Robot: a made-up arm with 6 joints.
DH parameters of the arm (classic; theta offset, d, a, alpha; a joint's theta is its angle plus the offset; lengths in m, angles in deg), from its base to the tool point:
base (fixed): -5.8 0 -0.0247 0
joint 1: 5.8 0.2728 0.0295 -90
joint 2: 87.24 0 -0.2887 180
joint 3: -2.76 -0.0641 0.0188 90
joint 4: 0 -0.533 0.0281 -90
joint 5: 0 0.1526 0.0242 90
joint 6: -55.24 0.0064 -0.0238 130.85
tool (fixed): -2.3 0.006 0 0
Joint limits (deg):
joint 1: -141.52..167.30
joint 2: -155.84..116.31
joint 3: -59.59..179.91
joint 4: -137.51..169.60
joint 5: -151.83..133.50
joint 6: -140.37..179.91
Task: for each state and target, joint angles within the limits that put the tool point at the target. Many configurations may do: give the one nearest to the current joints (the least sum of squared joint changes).
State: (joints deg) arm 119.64 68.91 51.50 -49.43 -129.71 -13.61
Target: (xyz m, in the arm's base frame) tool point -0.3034 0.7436 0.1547
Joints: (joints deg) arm 113.34 68.94 60.60 -47.97 -130.29 -12.90
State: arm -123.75 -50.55 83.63 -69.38 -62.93 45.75
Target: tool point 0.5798 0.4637 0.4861
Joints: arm -140.31 -93.21 78.50 -67.82 -62.27 48.30
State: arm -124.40 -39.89 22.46 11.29 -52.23 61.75
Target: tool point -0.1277 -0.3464 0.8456
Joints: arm -93.25 -19.52 17.94 9.52 -52.30 63.18
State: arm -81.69 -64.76 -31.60 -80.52 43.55 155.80
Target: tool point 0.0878 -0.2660 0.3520
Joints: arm -73.98 -81.77 -59.59 -53.02 -8.03 154.63
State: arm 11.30 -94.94 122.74 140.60 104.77 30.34
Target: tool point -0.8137 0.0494 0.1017
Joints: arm 9.64 -84.81 104.73 145.62 105.15 28.63
